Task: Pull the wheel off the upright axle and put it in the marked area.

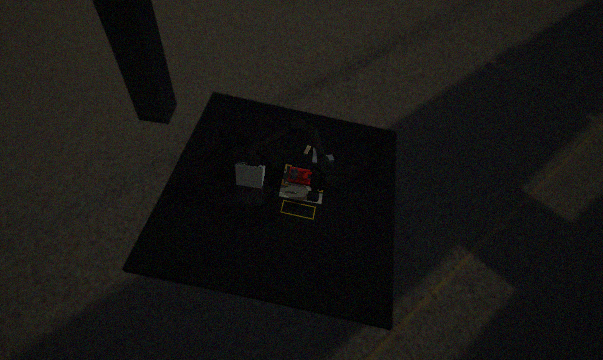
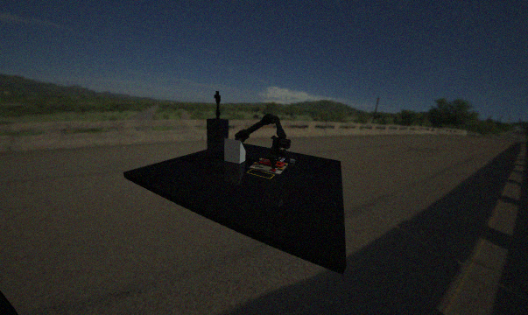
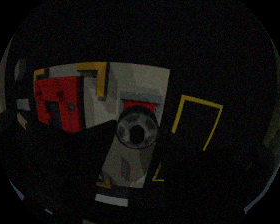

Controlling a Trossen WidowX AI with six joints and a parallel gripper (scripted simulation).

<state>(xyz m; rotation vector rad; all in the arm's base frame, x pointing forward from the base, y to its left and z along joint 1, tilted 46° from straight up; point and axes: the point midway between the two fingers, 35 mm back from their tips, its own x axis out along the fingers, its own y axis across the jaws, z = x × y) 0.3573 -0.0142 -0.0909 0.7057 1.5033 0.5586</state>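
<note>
Right now the board is 5 cm behind my gripper tip, 10 cm to the left of it and 3 cm below it.
</note>
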